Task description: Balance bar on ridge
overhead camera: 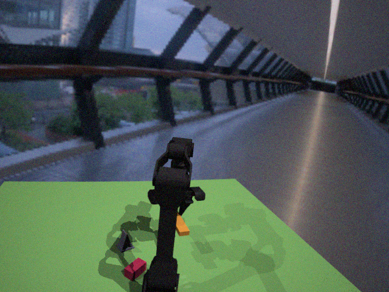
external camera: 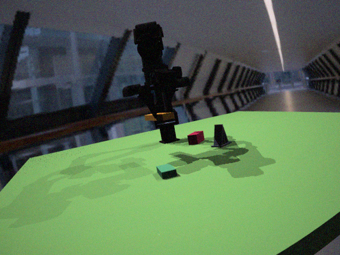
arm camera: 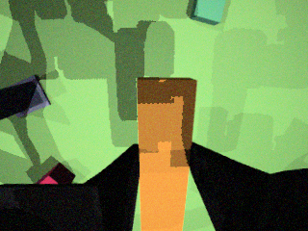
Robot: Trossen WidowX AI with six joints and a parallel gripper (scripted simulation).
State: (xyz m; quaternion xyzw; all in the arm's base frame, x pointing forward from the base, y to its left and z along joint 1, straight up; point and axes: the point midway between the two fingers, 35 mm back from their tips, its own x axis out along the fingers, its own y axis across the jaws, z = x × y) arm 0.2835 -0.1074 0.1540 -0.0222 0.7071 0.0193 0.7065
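Right now my gripper tip is 30 mm past the orange bar. From my gripper tip the other things lie so: red block (130 mm behind, 150 mm to the left, 100 mm below); teal block (140 mm ahead, 60 mm to the right, 110 mm below).
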